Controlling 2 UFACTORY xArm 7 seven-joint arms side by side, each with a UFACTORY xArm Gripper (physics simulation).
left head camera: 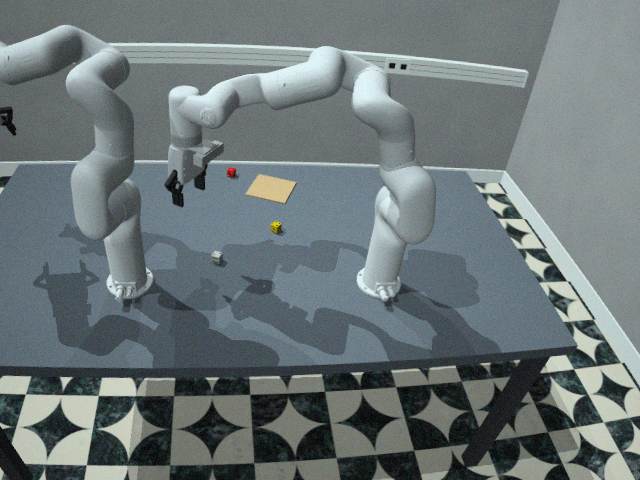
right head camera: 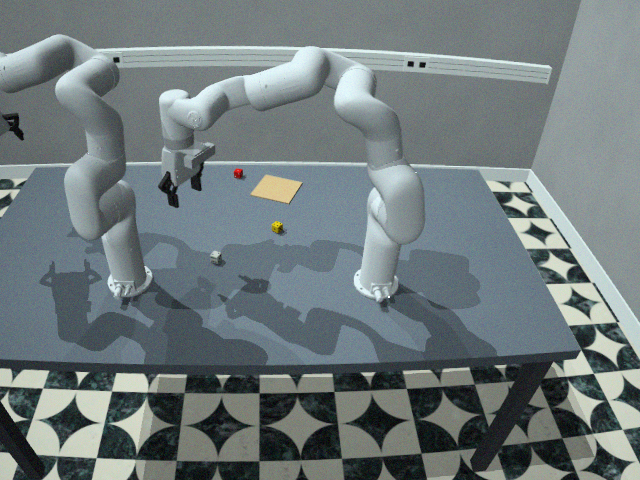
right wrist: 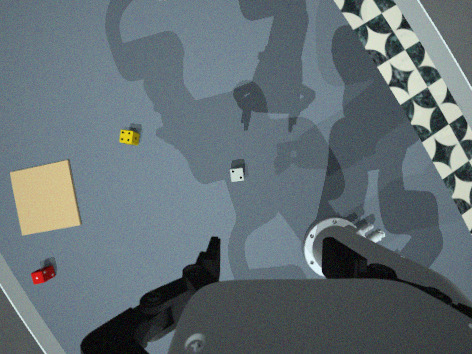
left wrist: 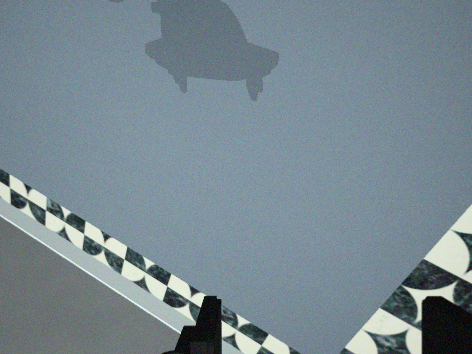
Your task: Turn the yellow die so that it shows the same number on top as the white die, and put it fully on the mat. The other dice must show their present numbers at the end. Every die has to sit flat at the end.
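Frame: origin at the left arm's base, x ahead, y left, z up, level; metres.
Seen in the pictures: left gripper, fingertip midpoint: (left head camera: 0, 140) (right head camera: 9, 144) (left wrist: 320, 330); right gripper, fingertip midpoint: (left head camera: 189, 196) (right head camera: 185, 197) (right wrist: 271, 254); left arm's base, origin of the base link: (left head camera: 130, 282) (right head camera: 130, 281); right arm's base, origin of the base link: (left head camera: 378, 283) (right head camera: 375, 283).
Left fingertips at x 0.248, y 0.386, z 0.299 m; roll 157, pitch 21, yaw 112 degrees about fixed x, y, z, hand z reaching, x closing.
Offsets run from my left fingertips to a thing's middle. Level surfaces: height alone.
The yellow die {dy -0.796, dx -0.012, dz -0.287 m} (left head camera: 276, 227) (right head camera: 277, 227) (right wrist: 129, 137) sits flat on the table, apart from the tan mat {dy -0.793, dx +0.221, dz -0.297 m} (left head camera: 271, 189) (right head camera: 276, 189) (right wrist: 45, 198); its top shows four pips in the right wrist view. The white die {dy -0.620, dx -0.156, dz -0.287 m} (left head camera: 217, 257) (right head camera: 216, 257) (right wrist: 237, 174) sits flat with two pips on top. The red die {dy -0.654, dx +0.305, dz -0.287 m} (left head camera: 231, 172) (right head camera: 238, 173) (right wrist: 43, 274) lies beyond the mat, near the far edge; its top number is hard to tell. My right gripper (left head camera: 189, 195) (right head camera: 185, 197) (right wrist: 271, 254) is open and empty, high above the table. My left gripper (left wrist: 320, 330) is open and empty, far left.
The grey-blue table {dz -0.299 m} (left head camera: 320, 206) (right head camera: 320, 206) bears both arm bases. The left arm's base (left head camera: 129, 284) (right head camera: 129, 283) stands left of the white die in the head views. The right arm's base (left head camera: 378, 284) (right head camera: 376, 284) stands right of both dice. Arm shadows cross the table around the white die.
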